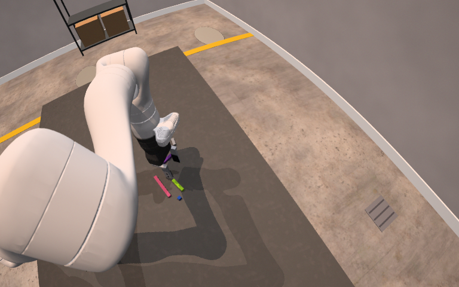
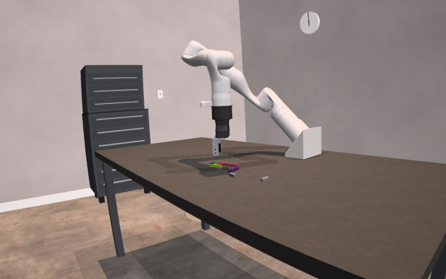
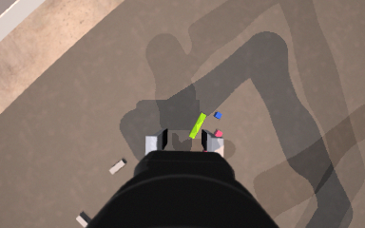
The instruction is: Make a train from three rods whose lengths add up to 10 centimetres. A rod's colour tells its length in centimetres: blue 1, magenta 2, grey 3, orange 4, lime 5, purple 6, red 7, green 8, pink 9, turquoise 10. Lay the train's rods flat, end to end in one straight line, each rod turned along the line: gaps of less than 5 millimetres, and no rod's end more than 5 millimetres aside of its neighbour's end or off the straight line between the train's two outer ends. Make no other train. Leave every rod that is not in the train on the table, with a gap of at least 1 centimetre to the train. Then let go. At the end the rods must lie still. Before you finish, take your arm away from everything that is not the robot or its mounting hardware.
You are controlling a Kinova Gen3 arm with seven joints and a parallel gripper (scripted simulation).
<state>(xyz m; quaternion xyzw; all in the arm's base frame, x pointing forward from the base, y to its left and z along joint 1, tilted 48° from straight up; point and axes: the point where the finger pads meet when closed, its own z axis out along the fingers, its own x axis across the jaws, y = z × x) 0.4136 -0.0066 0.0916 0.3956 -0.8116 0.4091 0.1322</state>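
The blue rod is 2 cm behind my hand, 7 cm to the right of it and 7 cm below it. Also, from my hand: lime rod: 1 cm behind, 3 cm to the right, 7 cm below; purple rod: 2 cm behind, 7 cm to the left, 7 cm below; pink rod: 6 cm behind, 1 cm to the right, 7 cm below.
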